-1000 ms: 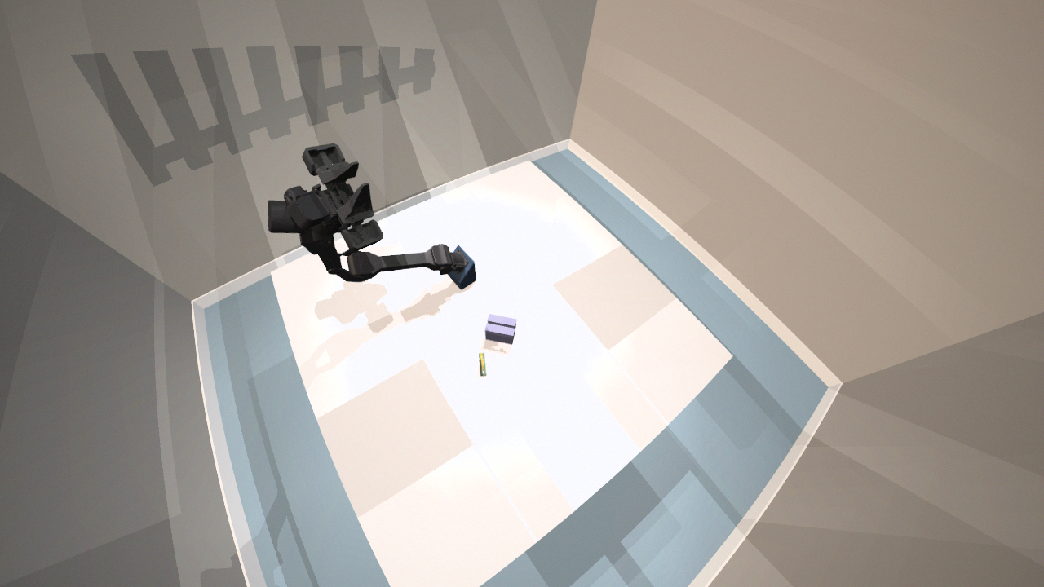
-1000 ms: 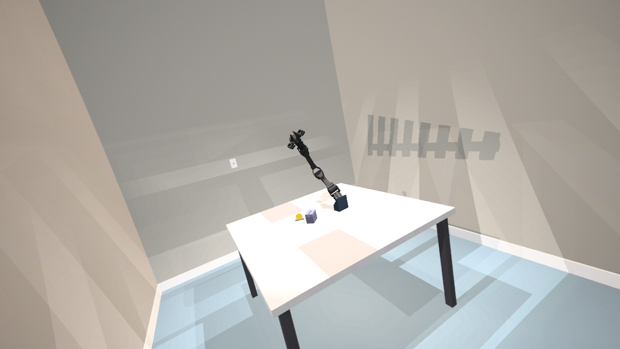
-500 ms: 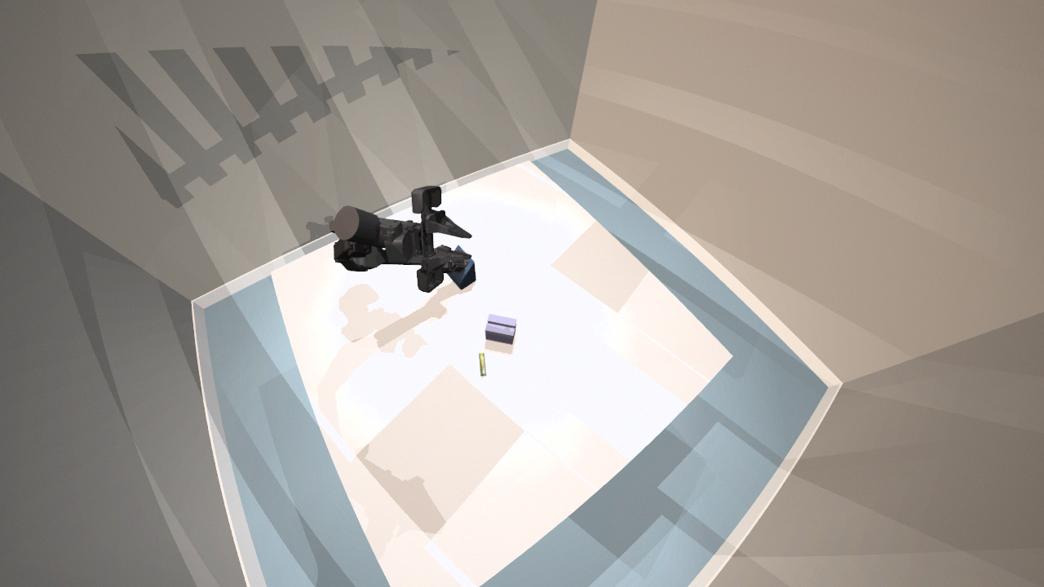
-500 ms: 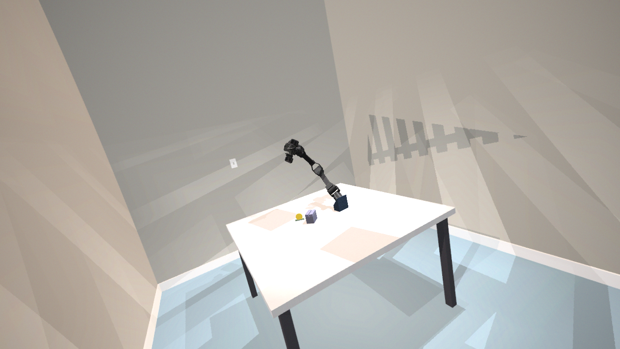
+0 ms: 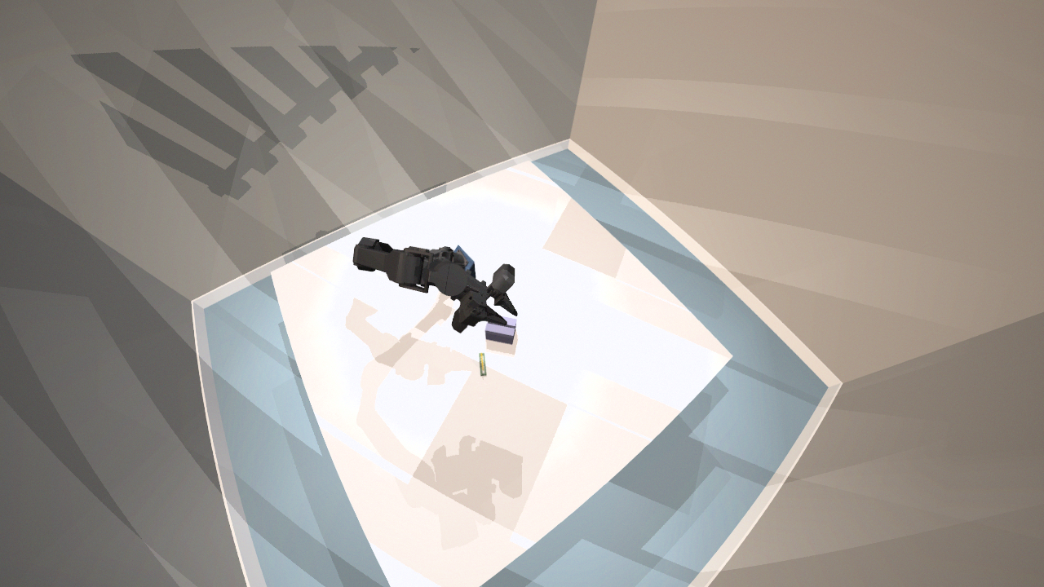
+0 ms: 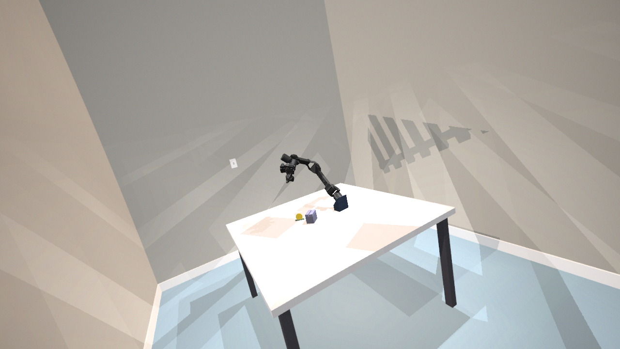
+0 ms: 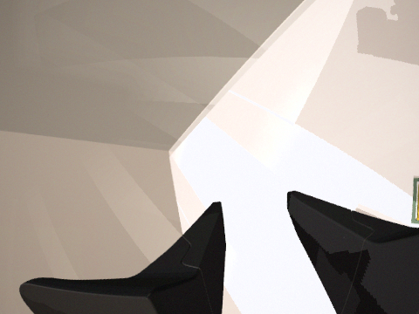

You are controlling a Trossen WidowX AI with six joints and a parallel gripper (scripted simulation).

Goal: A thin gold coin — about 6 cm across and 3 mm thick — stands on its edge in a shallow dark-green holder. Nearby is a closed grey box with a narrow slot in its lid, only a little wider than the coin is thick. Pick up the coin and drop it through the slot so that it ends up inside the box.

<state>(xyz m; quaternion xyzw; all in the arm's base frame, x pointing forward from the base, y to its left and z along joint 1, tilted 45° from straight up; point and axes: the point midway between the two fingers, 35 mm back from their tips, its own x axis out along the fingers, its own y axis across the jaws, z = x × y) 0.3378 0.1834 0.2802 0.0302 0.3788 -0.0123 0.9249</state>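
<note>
My gripper tip is now 32 cm above the gold coin, 6 cm to the left of it and 5 cm past it.
</note>
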